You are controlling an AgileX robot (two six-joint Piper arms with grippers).
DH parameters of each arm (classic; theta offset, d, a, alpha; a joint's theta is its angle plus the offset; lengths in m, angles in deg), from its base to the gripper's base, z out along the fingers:
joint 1: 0 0.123 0 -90
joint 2: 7.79 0 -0.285 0
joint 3: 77.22 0 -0.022 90
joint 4: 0 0.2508 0 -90
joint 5: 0 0 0.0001 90
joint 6: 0 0.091 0 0
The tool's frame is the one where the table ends.
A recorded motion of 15 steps. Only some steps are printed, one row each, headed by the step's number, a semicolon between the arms.
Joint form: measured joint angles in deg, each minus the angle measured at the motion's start. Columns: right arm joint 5, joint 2, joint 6, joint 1, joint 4, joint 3; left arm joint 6, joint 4, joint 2, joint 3, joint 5, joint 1.
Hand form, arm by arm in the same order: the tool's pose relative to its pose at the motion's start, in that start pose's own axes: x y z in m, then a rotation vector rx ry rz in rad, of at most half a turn. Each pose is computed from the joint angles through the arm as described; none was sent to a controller.
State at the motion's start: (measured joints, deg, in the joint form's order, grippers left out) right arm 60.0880 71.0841 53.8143 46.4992 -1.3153 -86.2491; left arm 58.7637 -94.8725 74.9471 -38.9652 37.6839 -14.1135
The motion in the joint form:
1: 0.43 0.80 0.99 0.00 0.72 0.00; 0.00 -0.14 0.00 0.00 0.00 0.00
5: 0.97 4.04 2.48 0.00 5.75 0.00; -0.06 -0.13 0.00 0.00 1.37 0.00
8: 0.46 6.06 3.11 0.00 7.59 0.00; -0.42 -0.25 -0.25 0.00 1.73 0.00
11: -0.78 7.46 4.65 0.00 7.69 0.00; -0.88 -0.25 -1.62 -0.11 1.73 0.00
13: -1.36 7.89 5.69 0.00 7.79 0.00; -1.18 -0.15 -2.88 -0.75 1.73 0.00
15: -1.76 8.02 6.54 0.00 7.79 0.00; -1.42 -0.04 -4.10 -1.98 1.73 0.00
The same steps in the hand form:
1: 0.0011 0.0004 0.0057 0.0110 0.0215 0.0233; -0.0001 -0.0001 0.0000 0.0008 -0.0013 -0.0019
5: 0.0072 0.0046 0.0283 0.0222 0.1210 0.0942; 0.0010 -0.0019 0.0000 0.0212 0.0112 -0.0028
8: 0.0091 0.0067 0.0425 0.0296 0.1575 0.1237; 0.0010 -0.0034 -0.0009 0.0293 0.0107 -0.0080
11: 0.0085 0.0079 0.0527 0.0340 0.1587 0.1536; -0.0003 -0.0089 -0.0055 0.0417 -0.0051 0.0000
13: 0.0082 0.0086 0.0558 0.0328 0.1578 0.1735; -0.0036 -0.0158 -0.0101 0.0572 -0.0245 0.0167
15: 0.0078 0.0090 0.0568 0.0302 0.1547 0.1888; -0.0091 -0.0248 -0.0150 0.0773 -0.0498 0.0406

